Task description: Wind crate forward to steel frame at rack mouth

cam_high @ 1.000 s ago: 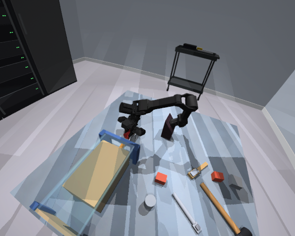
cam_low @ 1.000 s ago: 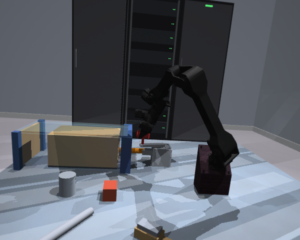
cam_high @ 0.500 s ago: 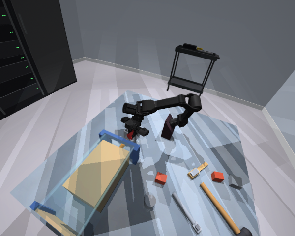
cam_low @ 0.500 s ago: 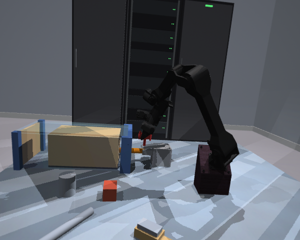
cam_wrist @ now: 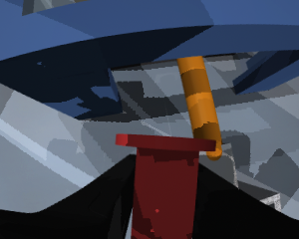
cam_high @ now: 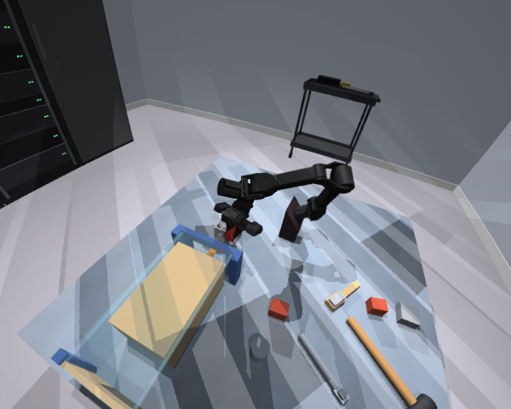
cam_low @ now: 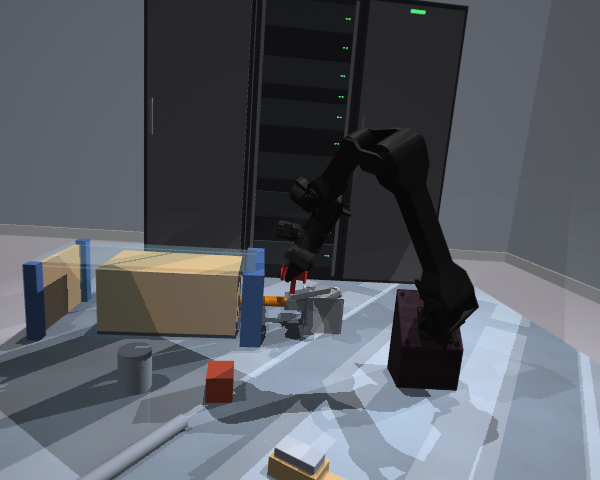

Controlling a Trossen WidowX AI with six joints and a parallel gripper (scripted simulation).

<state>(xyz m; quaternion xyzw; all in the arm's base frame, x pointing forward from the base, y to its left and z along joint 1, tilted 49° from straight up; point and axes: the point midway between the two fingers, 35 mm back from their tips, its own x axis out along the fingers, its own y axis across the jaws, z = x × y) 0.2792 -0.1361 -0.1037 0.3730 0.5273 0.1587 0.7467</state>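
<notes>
The crank handle is 4 cm behind my gripper tip, 2 cm to the right of it and 3 cm below it. From my gripper tip the other things lie so: red knob 2 cm behind; grey winch 11 cm behind, 7 cm to the right, 10 cm below; frame 7 cm ahead, 5 cm to the right, 3 cm below.
</notes>
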